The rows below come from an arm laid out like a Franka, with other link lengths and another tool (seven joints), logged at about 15 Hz.
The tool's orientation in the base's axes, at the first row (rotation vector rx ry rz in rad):
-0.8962 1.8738 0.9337
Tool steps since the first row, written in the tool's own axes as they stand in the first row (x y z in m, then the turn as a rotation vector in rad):
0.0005 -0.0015 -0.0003 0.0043 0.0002 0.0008
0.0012 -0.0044 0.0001 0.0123 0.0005 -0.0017
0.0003 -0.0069 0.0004 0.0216 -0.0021 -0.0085
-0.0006 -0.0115 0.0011 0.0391 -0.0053 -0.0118
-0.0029 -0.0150 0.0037 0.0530 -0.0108 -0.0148
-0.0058 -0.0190 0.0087 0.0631 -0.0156 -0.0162
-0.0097 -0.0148 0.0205 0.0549 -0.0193 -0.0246
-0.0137 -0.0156 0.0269 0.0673 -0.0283 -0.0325
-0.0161 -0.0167 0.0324 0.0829 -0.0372 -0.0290
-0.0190 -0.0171 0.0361 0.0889 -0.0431 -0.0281
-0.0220 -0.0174 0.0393 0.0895 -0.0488 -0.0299
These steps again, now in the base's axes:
0.0010 -0.0011 -0.0007 -0.0016 -0.0002 -0.0041
0.0033 -0.0022 -0.0022 -0.0059 -0.0040 -0.0102
0.0059 -0.0029 -0.0022 -0.0098 -0.0131 -0.0166
0.0104 -0.0043 -0.0028 -0.0152 -0.0213 -0.0318
0.0152 -0.0032 -0.0026 -0.0171 -0.0295 -0.0445
0.0215 -0.0001 -0.0029 -0.0175 -0.0352 -0.0543
0.0237 0.0128 -0.0028 -0.0141 -0.0423 -0.0448
0.0283 0.0188 -0.0018 -0.0143 -0.0560 -0.0552
0.0321 0.0235 -0.0020 -0.0116 -0.0606 -0.0727
0.0349 0.0271 -0.0009 -0.0087 -0.0639 -0.0799
0.0375 0.0304 0.0005 -0.0047 -0.0683 -0.0813

